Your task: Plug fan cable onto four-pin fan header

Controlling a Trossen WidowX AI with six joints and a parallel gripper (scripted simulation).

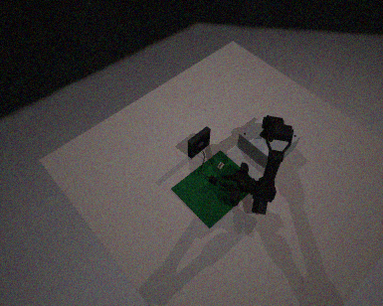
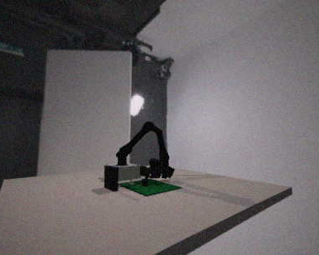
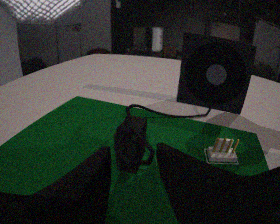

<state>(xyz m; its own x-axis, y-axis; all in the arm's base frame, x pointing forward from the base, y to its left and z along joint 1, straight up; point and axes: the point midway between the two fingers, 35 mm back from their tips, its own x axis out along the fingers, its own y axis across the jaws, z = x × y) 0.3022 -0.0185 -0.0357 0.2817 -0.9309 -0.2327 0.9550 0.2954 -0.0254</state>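
My gripper tip is 3 cm to the left of the fan plug, 2 cm above it and 1 cm short of it. Also, from my gripper tip: green board (6 cm below, 2 cm ahead, 1 cm to the right); then black fan (18 cm to the right, 10 cm behind, 1 cm above); then four-pin fan header (8 cm behind, 5 cm to the right, 5 cm below).
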